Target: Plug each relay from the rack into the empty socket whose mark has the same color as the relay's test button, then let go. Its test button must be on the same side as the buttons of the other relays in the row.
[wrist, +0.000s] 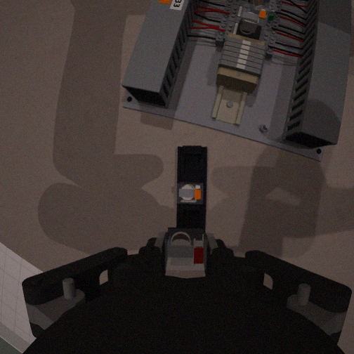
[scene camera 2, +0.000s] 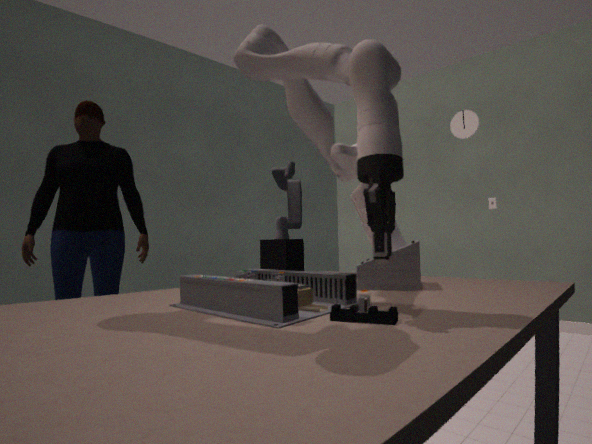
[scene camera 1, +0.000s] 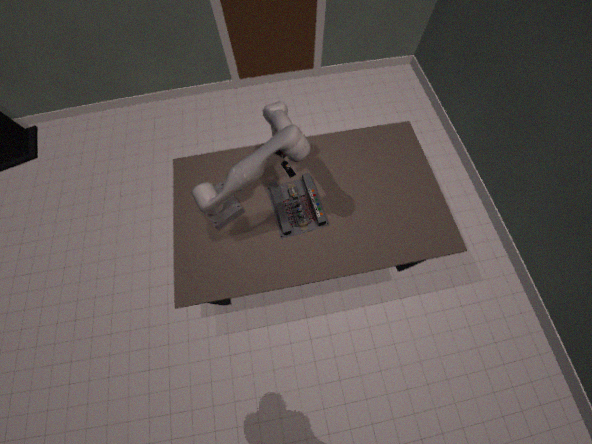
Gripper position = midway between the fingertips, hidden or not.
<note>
In view: the gripper (scene camera 2: 382, 256), a black rack (scene camera 2: 390, 317) and a beige end block (wrist: 246, 82).
The gripper shows as well in the wrist view (wrist: 185, 244). The black rack is seen too in the wrist view (wrist: 191, 159).
</note>
